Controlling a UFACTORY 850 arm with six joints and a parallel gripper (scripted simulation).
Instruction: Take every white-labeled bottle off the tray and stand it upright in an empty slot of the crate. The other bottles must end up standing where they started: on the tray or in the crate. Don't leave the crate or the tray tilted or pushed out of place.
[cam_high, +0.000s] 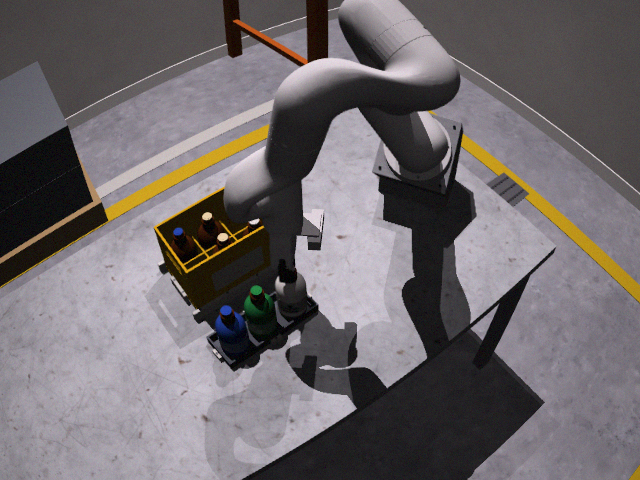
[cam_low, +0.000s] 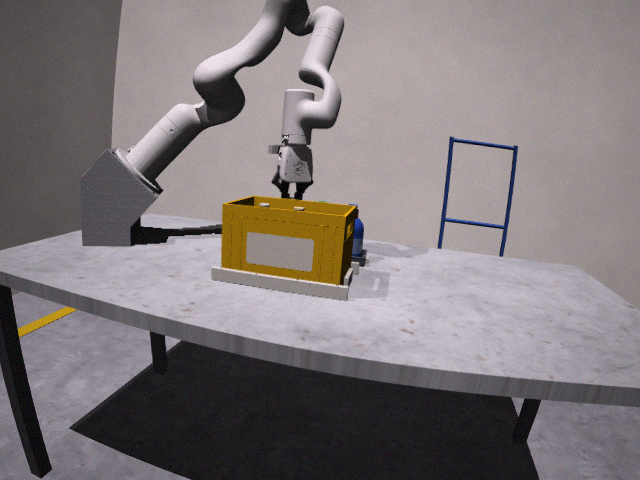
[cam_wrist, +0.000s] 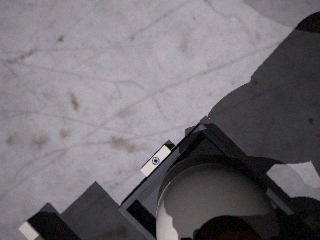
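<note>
The white-labeled bottle is 7 cm below my hand. From my hand the other things lie so: crate: 10 cm ahead, 20 cm to the right, 7 cm below; then green bottle: 9 cm ahead, 2 cm to the left, 7 cm below; then blue bottle: 17 cm ahead, 4 cm to the left, 7 cm below.
</note>
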